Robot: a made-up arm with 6 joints.
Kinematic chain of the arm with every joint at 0, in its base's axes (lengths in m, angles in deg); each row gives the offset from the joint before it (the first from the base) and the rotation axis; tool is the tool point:
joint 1: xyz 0 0 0.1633 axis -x
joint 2: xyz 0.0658 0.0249 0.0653 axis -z
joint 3: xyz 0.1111 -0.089 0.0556 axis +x
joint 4: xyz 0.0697 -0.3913 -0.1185 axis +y
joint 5: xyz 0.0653 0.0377 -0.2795 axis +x
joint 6: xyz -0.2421 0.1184 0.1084 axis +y
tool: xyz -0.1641 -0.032 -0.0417
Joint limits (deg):
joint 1: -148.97..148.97
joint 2: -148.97..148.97
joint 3: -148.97..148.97
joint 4: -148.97..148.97
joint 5: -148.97..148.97
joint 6: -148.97..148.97
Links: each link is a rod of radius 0.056 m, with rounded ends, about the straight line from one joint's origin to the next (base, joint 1, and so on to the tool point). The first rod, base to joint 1, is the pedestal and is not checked.
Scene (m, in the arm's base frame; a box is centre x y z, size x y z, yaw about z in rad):
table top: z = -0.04
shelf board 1: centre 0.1 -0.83 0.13 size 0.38 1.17 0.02 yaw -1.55
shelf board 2: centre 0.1 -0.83 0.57 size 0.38 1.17 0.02 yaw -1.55
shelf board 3: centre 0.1 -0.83 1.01 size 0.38 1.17 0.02 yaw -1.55
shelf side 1: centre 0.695 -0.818 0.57 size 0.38 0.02 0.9 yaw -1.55
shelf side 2: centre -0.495 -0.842 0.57 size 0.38 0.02 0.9 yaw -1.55
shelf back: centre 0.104 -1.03 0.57 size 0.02 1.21 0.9 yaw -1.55
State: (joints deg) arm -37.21 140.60 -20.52 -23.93 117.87 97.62
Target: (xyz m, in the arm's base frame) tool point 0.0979 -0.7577 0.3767
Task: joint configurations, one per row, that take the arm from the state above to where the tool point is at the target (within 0.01 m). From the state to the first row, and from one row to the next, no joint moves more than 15 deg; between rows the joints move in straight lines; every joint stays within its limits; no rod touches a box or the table.
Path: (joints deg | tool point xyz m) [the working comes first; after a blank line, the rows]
Joints at the target: -89.28 148.97 -103.01 23.05 87.99 79.24
Straight joint move there: touches shelf board 2.

1: -41.94 141.50 -32.30 -16.39 104.46 95.20 | -0.5176 0.4248 0.6803
2: -46.66 142.40 -44.07 -8.84 91.05 92.77 | -0.4141 0.2160 0.8433
3: -51.39 143.30 -55.85 -1.30 77.64 90.35 | -0.2910 -0.0201 0.8956
4: -56.12 144.20 -67.62 6.24 64.23 87.93 | -0.1653 -0.2326 0.8413
5: -60.85 145.11 -79.40 13.78 50.82 85.50 | -0.0532 -0.3830 0.7089
6: -65.57 146.01 -91.17 21.33 37.41 83.08 | 0.0338 -0.4533 0.5401
7: -70.30 146.91 -102.95 28.87 24.00 80.66 | 0.0915 -0.4481 0.3767
8: -74.10 147.32 -102.96 27.70 36.80 80.37 | 0.0983 -0.5194 0.3698
9: -77.89 147.73 -102.97 26.54 49.59 80.09 | 0.1030 -0.5869 0.3670
10: -81.69 148.15 -102.98 25.38 62.39 79.81 | 0.1048 -0.6498 0.3676
11: -85.49 148.56 -102.99 24.21 75.19 79.52 | 0.1031 -0.7070 0.3711
12: -89.28 148.97 -103.01 23.05 87.99 79.24 | 0.0979 -0.7577 0.3767

